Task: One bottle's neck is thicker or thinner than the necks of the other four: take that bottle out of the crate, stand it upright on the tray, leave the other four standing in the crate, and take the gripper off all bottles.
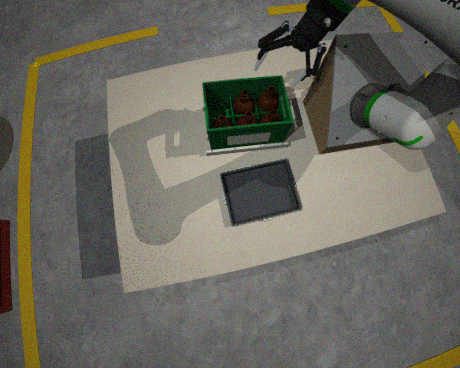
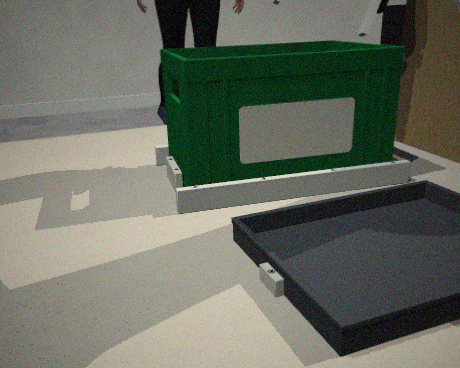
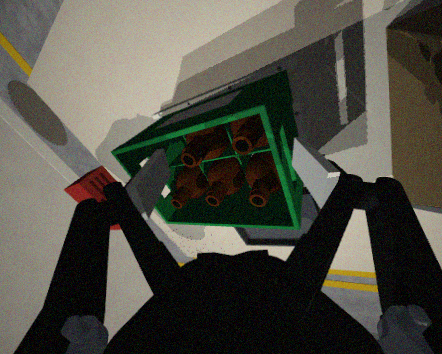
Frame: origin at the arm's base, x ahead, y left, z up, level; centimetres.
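Where they show: gripper, fingertip midpoint: (image 1: 274, 76) (image 2: 319, 18) (image 3: 228, 156); arm's base, link origin: (image 1: 369, 105).
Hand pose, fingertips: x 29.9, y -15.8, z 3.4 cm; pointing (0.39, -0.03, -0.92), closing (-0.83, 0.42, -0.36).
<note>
Things, the pixels of their top centre, and the offset from my fingertips. "*": a spot on its surface instead.
- green crate, top centre: (image 2: 271, 48) (image 3: 196, 187) (image 1: 246, 101) dx +10.5, dy +4.6, dz -3.3 cm
- dark tray, surface spot: (image 2: 390, 280) * dx +16.1, dy +35.4, dz -20.3 cm
- small block, surface spot: (image 2: 271, 279) * dx +25.6, dy +32.0, dz -19.5 cm
The green crate (image 1: 216, 138) (image 2: 210, 125) (image 3: 230, 225) stands upright. Five brown bottles stand in it: two in the back row, at middle (image 1: 244, 103) (image 3: 212, 145) and right (image 1: 269, 100) (image 3: 251, 131), and three in the front row, at left (image 1: 222, 120) (image 3: 187, 184), middle (image 1: 247, 118) (image 3: 225, 176) and right (image 1: 271, 117) (image 3: 263, 175). The back left compartment is empty. I cannot tell which neck differs. The dark tray (image 1: 262, 197) (image 2: 390, 280) (image 3: 272, 236) is empty. My gripper (image 1: 278, 71) (image 3: 228, 156) is wide open and empty, above and behind the crate, clear of all bottles.
Light rails (image 1: 248, 148) (image 2: 300, 182) run along the crate's foot. A small block (image 2: 271, 279) sits at the tray's side. The robot's pedestal (image 1: 350, 115) (image 3: 415, 125) stands right of the crate. A person (image 2: 187, 22) stands behind the table. A red object (image 3: 90, 185) lies off to the left.
</note>
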